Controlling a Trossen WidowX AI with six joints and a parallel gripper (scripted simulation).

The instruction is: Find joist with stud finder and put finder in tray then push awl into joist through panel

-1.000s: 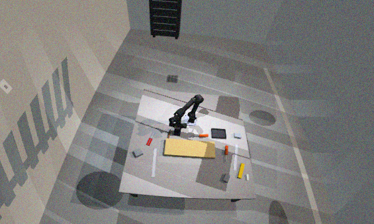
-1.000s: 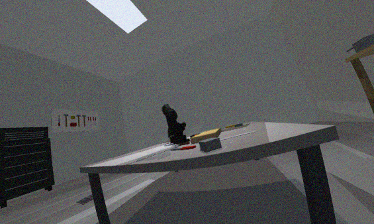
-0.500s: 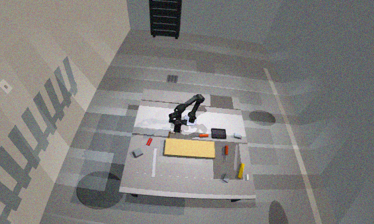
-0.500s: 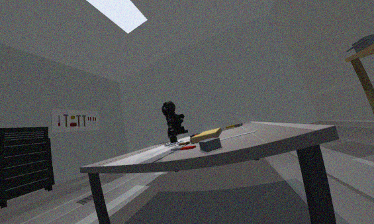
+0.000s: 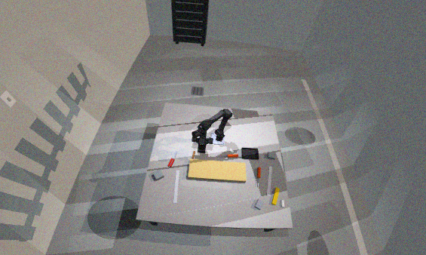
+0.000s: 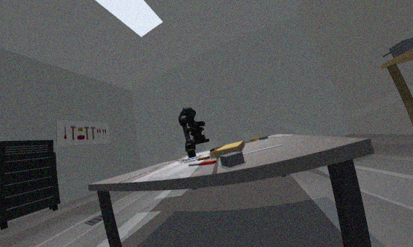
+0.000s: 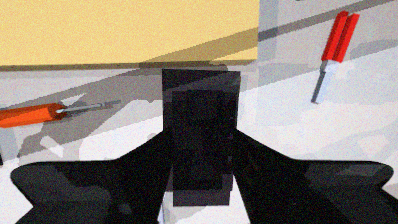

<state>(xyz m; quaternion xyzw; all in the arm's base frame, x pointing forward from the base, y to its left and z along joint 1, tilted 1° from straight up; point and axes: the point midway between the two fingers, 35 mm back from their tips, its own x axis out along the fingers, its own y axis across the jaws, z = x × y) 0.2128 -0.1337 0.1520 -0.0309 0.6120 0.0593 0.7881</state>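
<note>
Right now the awl is 70 mm to the right of my gripper tip and 130 mm below it. Also, from my gripper tip: black tray (130 mm behind, 470 mm to the left, 120 mm below); yellow bar (250 mm ahead, 750 mm to the left, 120 mm below); black stud finder (10 mm ahead, 20 mm above).
</note>
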